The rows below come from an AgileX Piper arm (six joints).
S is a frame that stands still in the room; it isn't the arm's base.
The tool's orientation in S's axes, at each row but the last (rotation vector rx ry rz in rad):
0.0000 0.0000 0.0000
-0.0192 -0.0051 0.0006
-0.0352 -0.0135 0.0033
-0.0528 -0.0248 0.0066
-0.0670 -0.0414 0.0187
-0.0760 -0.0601 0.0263
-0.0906 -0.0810 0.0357
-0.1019 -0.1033 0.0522
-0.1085 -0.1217 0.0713
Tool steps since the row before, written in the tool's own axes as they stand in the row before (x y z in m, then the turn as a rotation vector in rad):
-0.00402 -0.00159 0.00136 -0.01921 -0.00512 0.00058
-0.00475 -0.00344 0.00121 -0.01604 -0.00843 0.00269
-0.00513 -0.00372 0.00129 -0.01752 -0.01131 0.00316
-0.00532 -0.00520 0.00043 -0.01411 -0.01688 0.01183
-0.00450 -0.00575 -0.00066 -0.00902 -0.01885 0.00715
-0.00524 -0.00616 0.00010 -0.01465 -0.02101 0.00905
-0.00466 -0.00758 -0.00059 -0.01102 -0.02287 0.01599
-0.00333 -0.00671 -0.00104 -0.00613 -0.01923 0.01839
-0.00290 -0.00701 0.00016 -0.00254 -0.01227 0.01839
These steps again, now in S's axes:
-0.00402 -0.00159 0.00136 -0.01921 -0.00512 0.00058
-0.00475 -0.00342 0.00125 -0.01605 -0.00839 0.00277
-0.00514 -0.00369 0.00135 -0.01753 -0.01125 0.00332
-0.00530 -0.00521 0.00057 -0.01430 -0.01634 0.01235
-0.00437 -0.00587 -0.00045 -0.00898 -0.01851 0.00803
-0.00509 -0.00628 0.00026 -0.01467 -0.02068 0.00975
-0.00435 -0.00778 -0.00026 -0.01156 -0.02177 0.01710
-0.00288 -0.00696 -0.00066 -0.00713 -0.01764 0.01959
-0.00244 -0.00716 0.00060 -0.00402 -0.01046 0.01923

